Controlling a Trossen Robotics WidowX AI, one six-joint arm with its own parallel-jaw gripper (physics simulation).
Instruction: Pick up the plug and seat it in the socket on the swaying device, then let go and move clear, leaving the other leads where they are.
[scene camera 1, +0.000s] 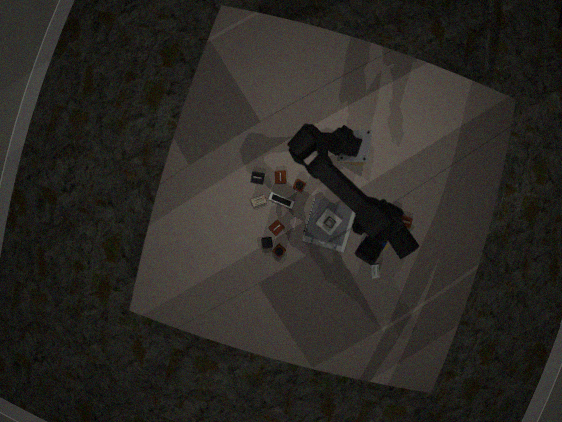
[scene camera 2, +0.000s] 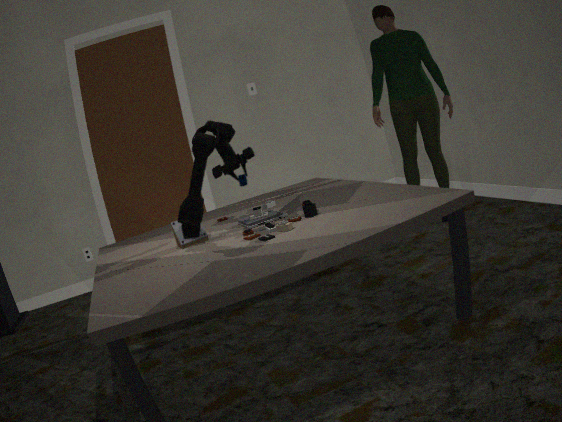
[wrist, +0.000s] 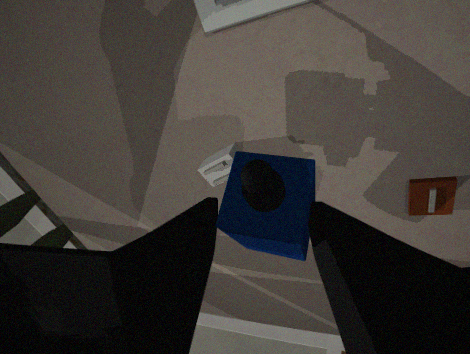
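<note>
My gripper is shut on a blue block-shaped plug with a dark round stub on its face. The plug hangs above the table, a finger on either side of it. The device is a grey plate with pale edges, and carries a square socket-like part at its middle. In the overhead view the gripper is to the lower right of the device, apart from it. The plug's lower side is hidden in the wrist view.
A white slotted block and an orange block lie near the gripper. Several orange, black and pale blocks and a white-framed dark bar lie left of the device. A black object stands beyond it.
</note>
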